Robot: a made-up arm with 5 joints.
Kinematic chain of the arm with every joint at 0, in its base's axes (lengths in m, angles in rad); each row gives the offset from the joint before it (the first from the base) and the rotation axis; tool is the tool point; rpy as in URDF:
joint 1: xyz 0 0 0.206 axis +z
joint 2: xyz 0 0 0 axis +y
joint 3: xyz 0.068 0 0.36 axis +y
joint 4: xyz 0.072 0 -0.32 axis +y
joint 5: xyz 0.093 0 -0.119 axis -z
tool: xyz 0 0 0 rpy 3.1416 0 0
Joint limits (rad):
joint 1: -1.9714..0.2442
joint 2: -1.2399..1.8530
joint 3: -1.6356..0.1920
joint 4: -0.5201..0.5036
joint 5: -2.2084..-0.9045
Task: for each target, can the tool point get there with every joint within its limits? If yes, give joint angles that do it. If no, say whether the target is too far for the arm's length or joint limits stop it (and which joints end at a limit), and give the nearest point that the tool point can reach.
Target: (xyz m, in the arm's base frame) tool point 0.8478 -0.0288 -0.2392
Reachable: no: too far | nearest point 0.6581 -0.0224 -0.1396 | short by 0.214 m
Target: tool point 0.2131 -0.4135 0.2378
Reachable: yes | joints -1.0950 0.1147 -0.6855 0.2830 -1.8327
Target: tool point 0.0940 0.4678 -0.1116
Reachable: no: joint limits stop it (at a limit: joint 2) | nearest point 0.0283 0.1410 -0.0486 | short by 0.339 m
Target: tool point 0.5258 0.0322 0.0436
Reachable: yes | joints 0.0611 0.7555 -0.8229 -0.4069 -1.4189
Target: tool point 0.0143 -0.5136 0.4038
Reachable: yes | joints -1.5429 0.0551 -0.8351 -0.2535 -1.4289
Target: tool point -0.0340 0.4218 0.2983
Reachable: no: joint limits stop it (at a limit: joint 2, joint 3, joint 4) | nearest point -0.0108 0.1339 0.1692 | short by 0.316 m
